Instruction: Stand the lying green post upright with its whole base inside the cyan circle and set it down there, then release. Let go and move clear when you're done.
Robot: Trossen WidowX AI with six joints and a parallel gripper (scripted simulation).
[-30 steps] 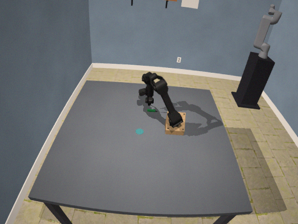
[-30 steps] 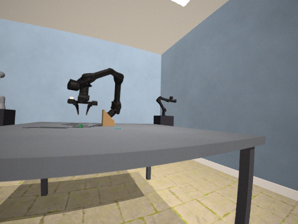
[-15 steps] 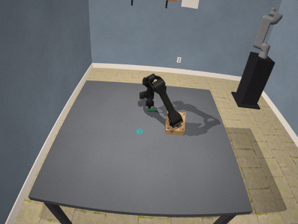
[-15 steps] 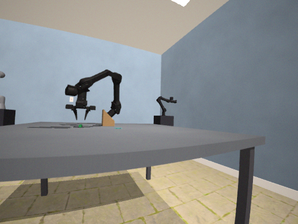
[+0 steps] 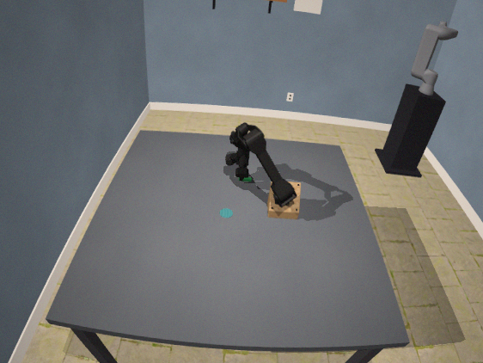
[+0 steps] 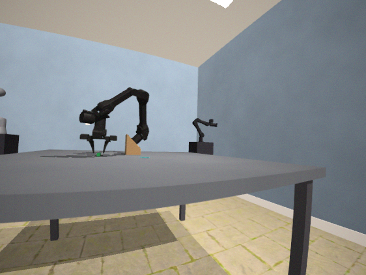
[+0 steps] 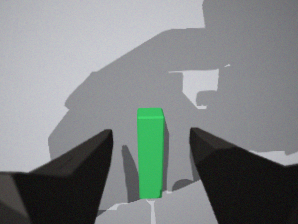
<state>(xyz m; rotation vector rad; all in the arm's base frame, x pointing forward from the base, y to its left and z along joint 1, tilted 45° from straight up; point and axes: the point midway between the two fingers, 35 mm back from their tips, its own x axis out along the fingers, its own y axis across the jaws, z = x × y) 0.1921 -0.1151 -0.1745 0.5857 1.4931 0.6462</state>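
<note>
My gripper is now 40 mm above the green post and 20 mm past it. Round my hand: cyan circle: 250 mm to the left, 50 mm below, 50 mm ahead.
</note>
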